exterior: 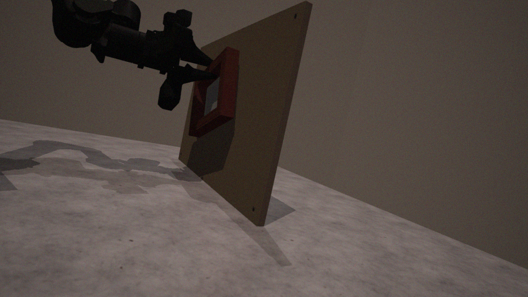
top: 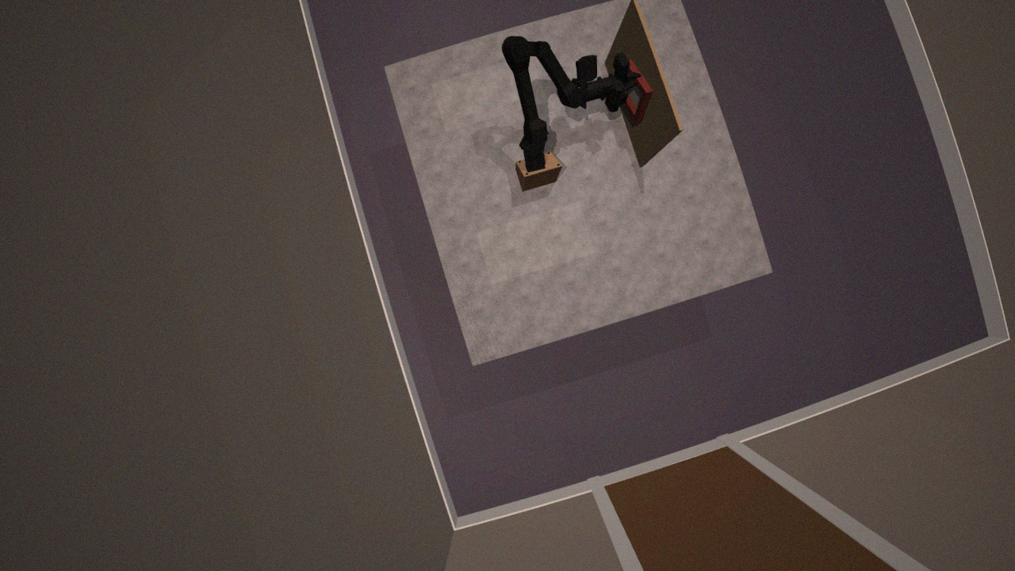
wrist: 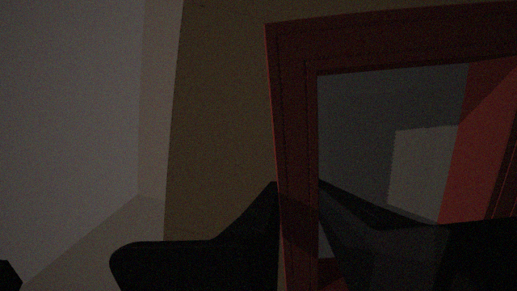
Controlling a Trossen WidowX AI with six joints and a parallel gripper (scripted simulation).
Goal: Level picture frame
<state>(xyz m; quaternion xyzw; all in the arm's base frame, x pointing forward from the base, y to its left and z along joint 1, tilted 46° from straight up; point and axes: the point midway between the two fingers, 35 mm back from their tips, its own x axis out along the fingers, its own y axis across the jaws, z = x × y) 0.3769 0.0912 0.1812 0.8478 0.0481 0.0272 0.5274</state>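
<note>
Now: gripper tip 2 cm to the left of the red picture frame and 5 cm above it. From my gripper tip the other things lie so: tan wall board (2 cm ahead, 1 cm to the right, 7 cm below).
</note>
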